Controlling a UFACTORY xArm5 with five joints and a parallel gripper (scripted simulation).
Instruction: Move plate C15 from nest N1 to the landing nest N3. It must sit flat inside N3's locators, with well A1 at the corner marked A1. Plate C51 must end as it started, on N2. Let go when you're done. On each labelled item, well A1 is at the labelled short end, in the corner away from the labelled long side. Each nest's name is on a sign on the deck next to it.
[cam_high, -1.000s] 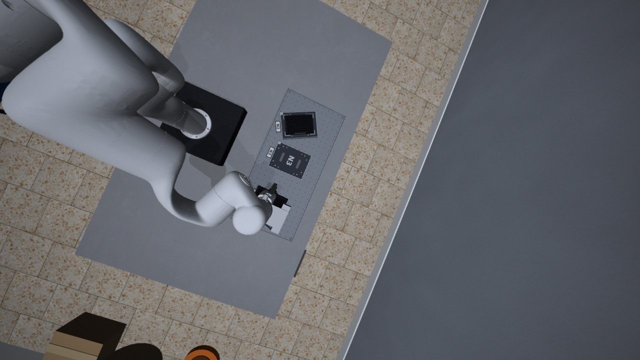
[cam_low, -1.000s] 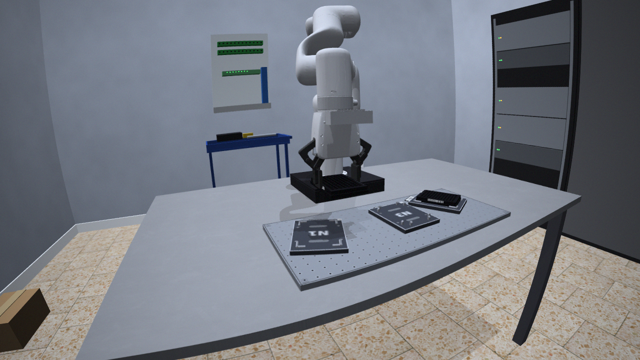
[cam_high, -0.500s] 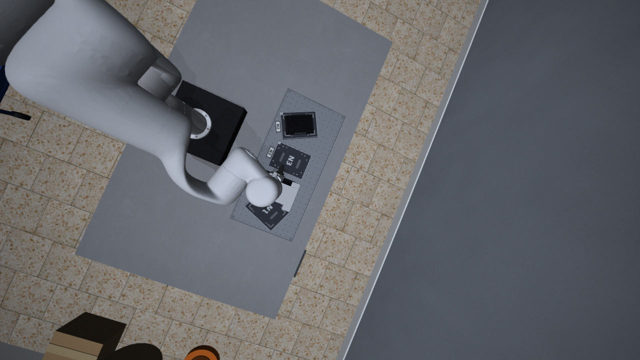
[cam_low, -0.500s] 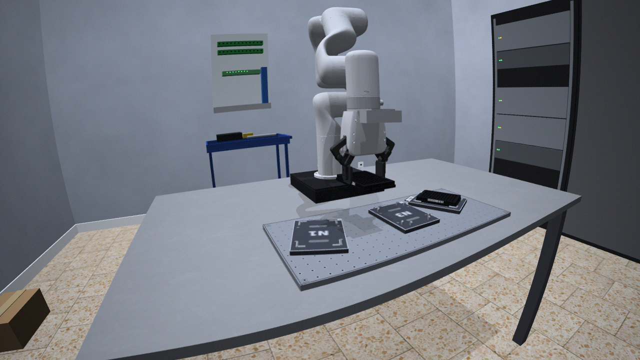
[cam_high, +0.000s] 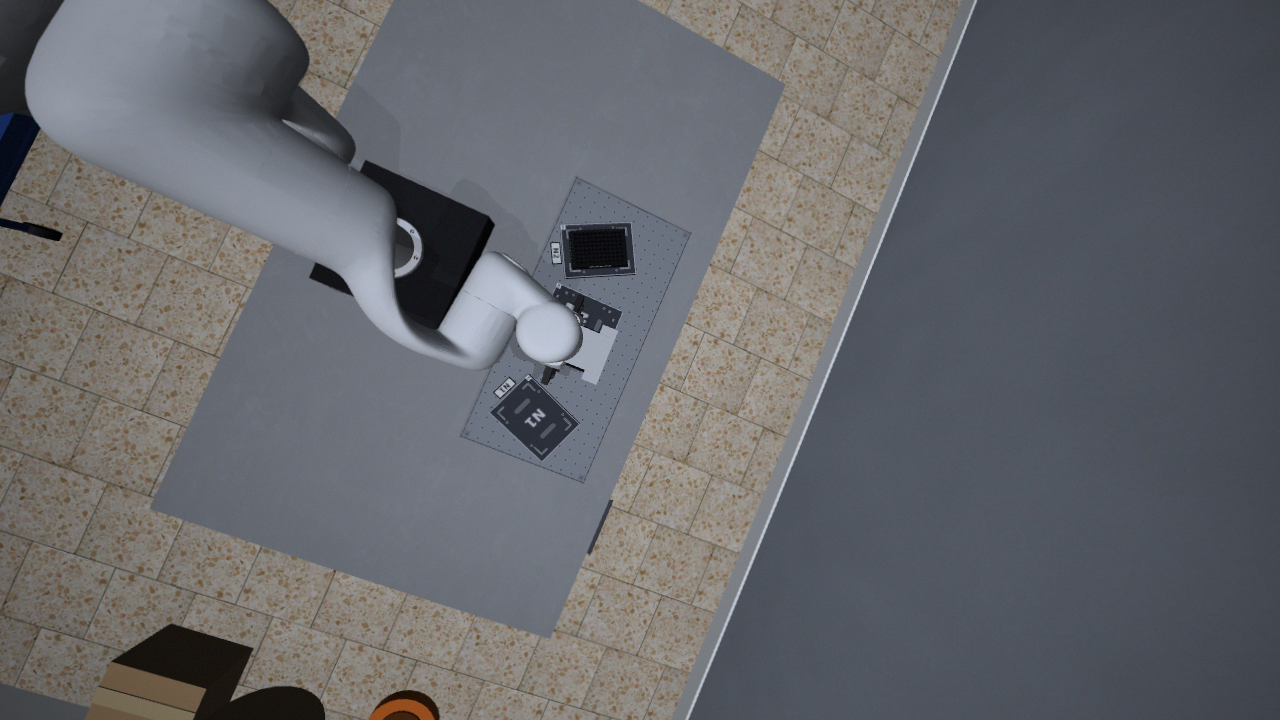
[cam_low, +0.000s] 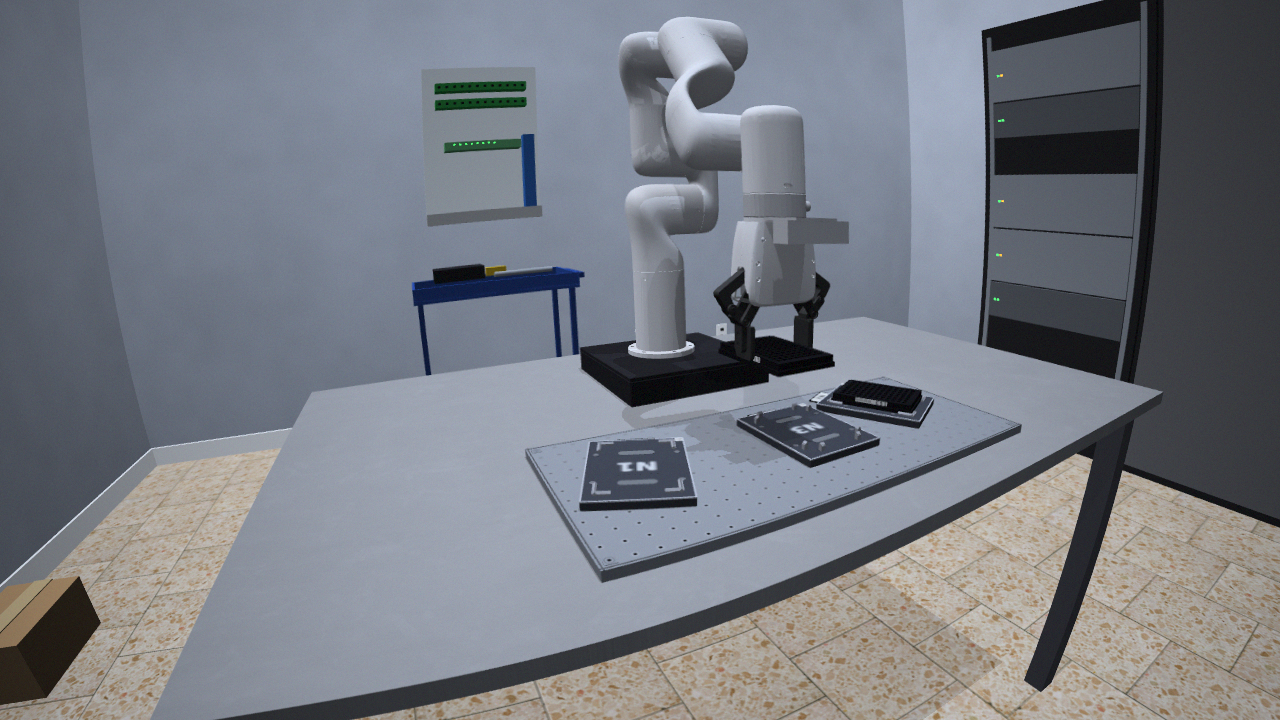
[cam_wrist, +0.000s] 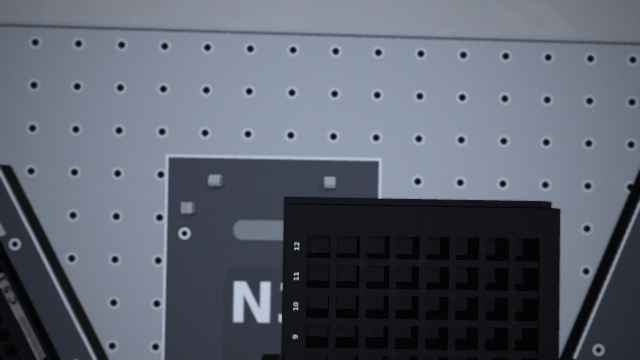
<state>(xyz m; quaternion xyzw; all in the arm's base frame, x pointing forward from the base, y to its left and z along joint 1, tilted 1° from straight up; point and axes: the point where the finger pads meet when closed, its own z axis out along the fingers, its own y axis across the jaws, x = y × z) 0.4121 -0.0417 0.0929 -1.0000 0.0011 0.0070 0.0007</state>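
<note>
Now: hand 130 mm above the nest N3 and 60 mm to the right of it. From my hand the other things lie so: plate C15 (10 mm below).
</note>
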